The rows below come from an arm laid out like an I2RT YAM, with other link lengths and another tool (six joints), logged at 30 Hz.
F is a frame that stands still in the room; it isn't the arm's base.
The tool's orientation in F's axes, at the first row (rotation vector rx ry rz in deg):
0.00, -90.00, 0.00
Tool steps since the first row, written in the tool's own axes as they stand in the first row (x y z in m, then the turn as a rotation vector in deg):
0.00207, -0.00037, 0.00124, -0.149, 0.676, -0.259
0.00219, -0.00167, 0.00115, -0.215, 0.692, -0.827
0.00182, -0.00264, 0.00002, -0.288, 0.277, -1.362
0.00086, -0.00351, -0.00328, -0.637, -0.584, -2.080
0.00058, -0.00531, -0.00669, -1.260, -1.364, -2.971
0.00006, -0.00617, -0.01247, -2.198, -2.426, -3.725
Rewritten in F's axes. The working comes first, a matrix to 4 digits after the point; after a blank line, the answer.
The tool's axes in the first row as the columns of a matrix, in F's axes (used below as rounded here):
0.0000, 0.0000, -1.0000
0.0000, 1.0000, 0.0000
1.0000, 0.0000, 0.0000

-0.00124, -0.00037, 0.00207, 0.259, 0.676, -0.149
-0.00115, -0.00167, 0.00219, 0.827, 0.692, -0.215
-0.00002, -0.00264, 0.00182, 1.362, 0.277, -0.288
0.00328, -0.00351, 0.00086, 2.080, -0.584, -0.637
0.00669, -0.00531, 0.00058, 2.971, -1.364, -1.260
0.01247, -0.00617, 0.00006, 3.725, -2.426, -2.198

